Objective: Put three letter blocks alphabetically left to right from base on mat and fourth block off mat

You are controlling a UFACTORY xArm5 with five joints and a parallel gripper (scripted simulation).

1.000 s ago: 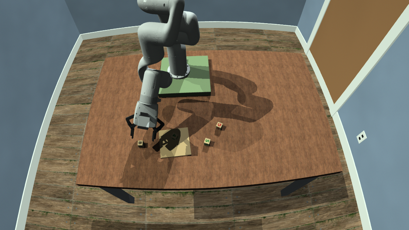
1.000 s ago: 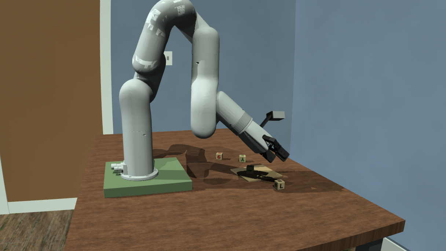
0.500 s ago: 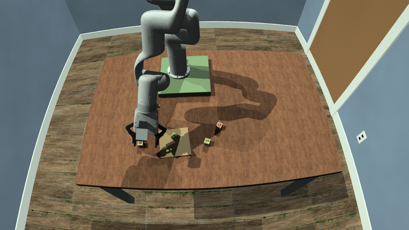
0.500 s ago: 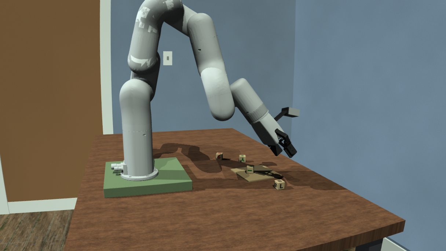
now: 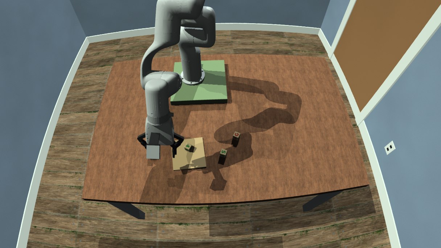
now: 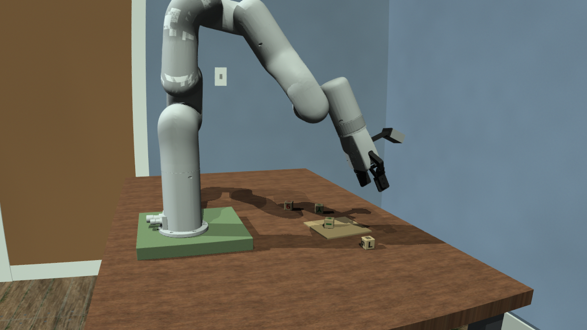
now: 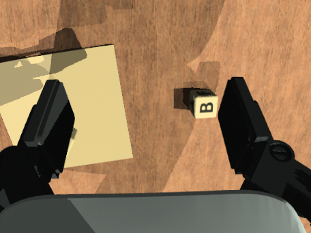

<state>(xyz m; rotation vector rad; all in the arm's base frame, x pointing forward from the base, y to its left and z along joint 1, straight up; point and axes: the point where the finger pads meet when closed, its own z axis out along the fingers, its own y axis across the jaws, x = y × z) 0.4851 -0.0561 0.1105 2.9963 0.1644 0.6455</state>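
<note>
My gripper is now 90 mm past the cream block, 80 mm to the right of it and 120 mm above it. The rest, counted from my hand: tan mat: 70 mm behind, 80 mm to the left, 140 mm below.
</note>
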